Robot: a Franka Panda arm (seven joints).
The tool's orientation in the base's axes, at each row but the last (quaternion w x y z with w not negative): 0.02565 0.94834 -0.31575 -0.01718; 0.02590 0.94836 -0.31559 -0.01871; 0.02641 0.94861 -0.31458 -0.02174; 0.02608 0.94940 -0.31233 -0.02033; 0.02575 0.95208 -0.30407 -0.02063; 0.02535 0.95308 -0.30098 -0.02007; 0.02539 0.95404 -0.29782 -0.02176; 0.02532 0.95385 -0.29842 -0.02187
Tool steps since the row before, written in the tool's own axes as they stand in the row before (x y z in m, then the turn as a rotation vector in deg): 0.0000 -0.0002 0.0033 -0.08 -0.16 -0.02; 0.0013 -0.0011 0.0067 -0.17 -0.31 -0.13; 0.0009 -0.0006 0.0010 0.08 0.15 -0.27; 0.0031 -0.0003 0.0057 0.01 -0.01 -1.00; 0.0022 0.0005 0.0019 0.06 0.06 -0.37; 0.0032 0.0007 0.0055 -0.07 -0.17 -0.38; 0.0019 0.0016 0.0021 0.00 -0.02 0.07; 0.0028 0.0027 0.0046 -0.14 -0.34 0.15
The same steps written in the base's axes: 0.0000 0.0000 -0.0033 0.03 0.18 0.01; 0.0014 -0.0002 -0.0068 0.06 0.35 0.11; 0.0010 -0.0001 -0.0011 -0.01 -0.16 0.28; 0.0024 -0.0018 -0.0058 0.07 0.04 1.00; 0.0014 -0.0018 -0.0019 0.03 -0.07 0.37; 0.0019 -0.0026 -0.0055 0.06 0.19 0.37; 0.0005 -0.0025 -0.0020 0.01 0.01 -0.07; 0.0005 -0.0040 -0.0045 0.07 0.35 -0.17
